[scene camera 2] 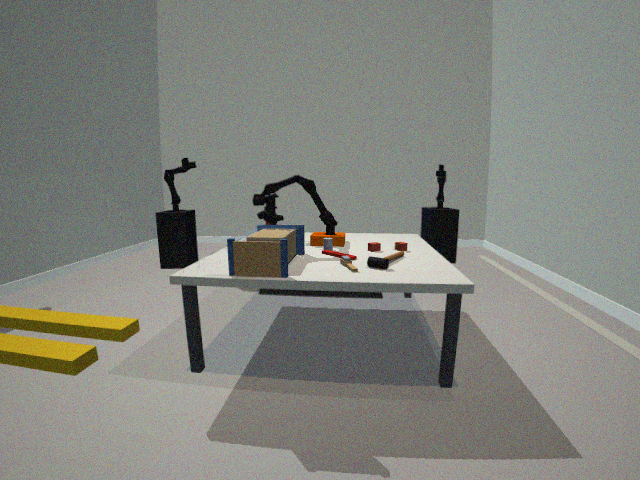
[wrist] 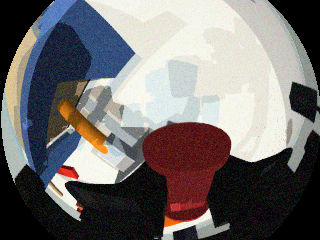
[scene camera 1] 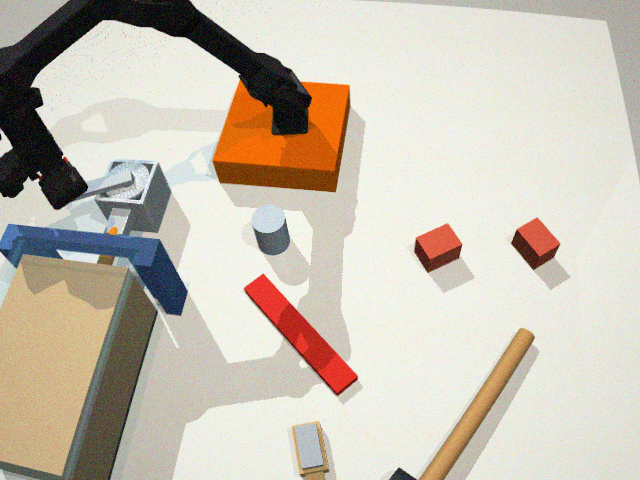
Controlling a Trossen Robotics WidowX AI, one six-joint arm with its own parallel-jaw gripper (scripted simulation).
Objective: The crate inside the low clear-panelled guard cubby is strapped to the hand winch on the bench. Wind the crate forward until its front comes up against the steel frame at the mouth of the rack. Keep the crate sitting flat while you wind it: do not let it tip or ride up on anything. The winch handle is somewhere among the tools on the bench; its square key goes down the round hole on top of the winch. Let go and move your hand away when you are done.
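Note:
The gripper appears in the pictures together with a grey winch, a flat red bar and a red knob. In the wrist view, too, the gripper can be seen.

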